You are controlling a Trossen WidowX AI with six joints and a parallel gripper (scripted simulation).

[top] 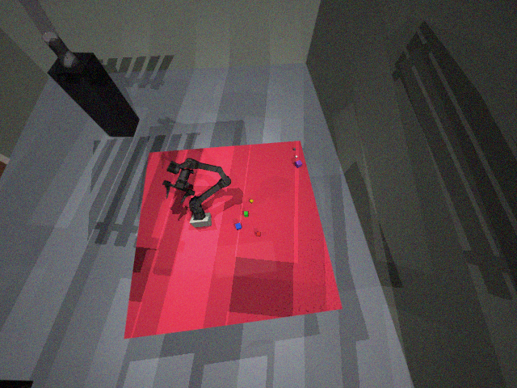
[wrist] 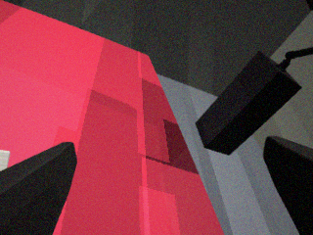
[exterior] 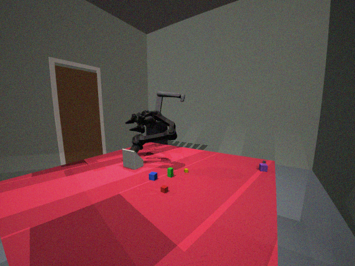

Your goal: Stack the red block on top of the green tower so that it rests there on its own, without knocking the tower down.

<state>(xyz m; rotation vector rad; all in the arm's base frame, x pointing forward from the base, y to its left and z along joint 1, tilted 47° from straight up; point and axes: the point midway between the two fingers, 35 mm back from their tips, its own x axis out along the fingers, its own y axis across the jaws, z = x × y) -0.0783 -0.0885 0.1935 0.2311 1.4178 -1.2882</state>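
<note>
Now: the red block 52 cm ahead of my gripper tip, 26 cm below it and 13 cm to the right of it. Also, from my gripper tip: purple block: 84 cm ahead, 45 cm to the left, 25 cm below; then blue block: 38 cm ahead, 25 cm below, 8 cm to the right; then small yellow block: 46 cm ahead, 26 cm below, 12 cm to the left.
</note>
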